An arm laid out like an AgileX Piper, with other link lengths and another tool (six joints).
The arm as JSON. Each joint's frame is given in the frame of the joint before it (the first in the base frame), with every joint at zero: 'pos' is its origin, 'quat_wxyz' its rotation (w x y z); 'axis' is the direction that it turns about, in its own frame. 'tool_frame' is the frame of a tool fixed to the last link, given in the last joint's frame.
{
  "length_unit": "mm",
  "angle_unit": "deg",
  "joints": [
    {
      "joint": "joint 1",
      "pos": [
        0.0,
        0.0,
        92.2
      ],
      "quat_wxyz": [
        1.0,
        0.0,
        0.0,
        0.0
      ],
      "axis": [
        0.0,
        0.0,
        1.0
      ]
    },
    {
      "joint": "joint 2",
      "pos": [
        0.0,
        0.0,
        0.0
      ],
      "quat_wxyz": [
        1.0,
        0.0,
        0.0,
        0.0
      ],
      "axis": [
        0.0,
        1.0,
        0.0
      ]
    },
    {
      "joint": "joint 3",
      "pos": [
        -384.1,
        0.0,
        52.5
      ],
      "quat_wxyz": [
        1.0,
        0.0,
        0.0,
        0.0
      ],
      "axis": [
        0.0,
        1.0,
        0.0
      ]
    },
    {
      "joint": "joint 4",
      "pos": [
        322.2,
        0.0,
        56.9
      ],
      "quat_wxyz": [
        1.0,
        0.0,
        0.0,
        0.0
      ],
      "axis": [
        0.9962,
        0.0,
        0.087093
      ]
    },
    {
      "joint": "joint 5",
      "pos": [
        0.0,
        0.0,
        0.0
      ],
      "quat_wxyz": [
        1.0,
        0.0,
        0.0,
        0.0
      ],
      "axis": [
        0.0,
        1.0,
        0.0
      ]
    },
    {
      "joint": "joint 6",
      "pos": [
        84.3,
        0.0,
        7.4
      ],
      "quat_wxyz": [
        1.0,
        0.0,
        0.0,
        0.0
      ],
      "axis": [
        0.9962,
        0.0,
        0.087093
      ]
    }
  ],
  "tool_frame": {
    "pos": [
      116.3,
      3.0,
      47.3
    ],
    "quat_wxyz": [
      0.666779,
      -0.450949,
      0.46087,
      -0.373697
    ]
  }
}
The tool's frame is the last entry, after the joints.
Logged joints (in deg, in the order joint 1, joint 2, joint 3, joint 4, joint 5, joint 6), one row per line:
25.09, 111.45, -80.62, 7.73, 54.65, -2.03
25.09, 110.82, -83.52, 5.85, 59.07, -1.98
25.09, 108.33, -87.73, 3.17, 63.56, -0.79
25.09, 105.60, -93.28, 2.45, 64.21, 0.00
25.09, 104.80, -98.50, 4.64, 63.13, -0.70
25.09, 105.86, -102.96, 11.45, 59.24, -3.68
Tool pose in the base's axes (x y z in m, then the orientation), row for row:
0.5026, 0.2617, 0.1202, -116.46, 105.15, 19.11
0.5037, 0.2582, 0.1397, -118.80, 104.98, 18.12
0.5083, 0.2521, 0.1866, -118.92, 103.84, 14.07
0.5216, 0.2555, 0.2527, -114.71, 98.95, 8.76
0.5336, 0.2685, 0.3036, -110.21, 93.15, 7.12
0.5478, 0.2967, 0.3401, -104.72, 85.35, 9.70
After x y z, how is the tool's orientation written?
As a rotation vector, in degrees.
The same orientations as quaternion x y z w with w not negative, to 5 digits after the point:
-0.72333, 0.65308, 0.11869, 0.19025
-0.73270, 0.64747, 0.11176, 0.17734
-0.73711, 0.64364, 0.08721, 0.18651
-0.73308, 0.63236, 0.05598, 0.24409
-0.72646, 0.61401, 0.04693, 0.30505
-0.71545, 0.58311, 0.06627, 0.37910

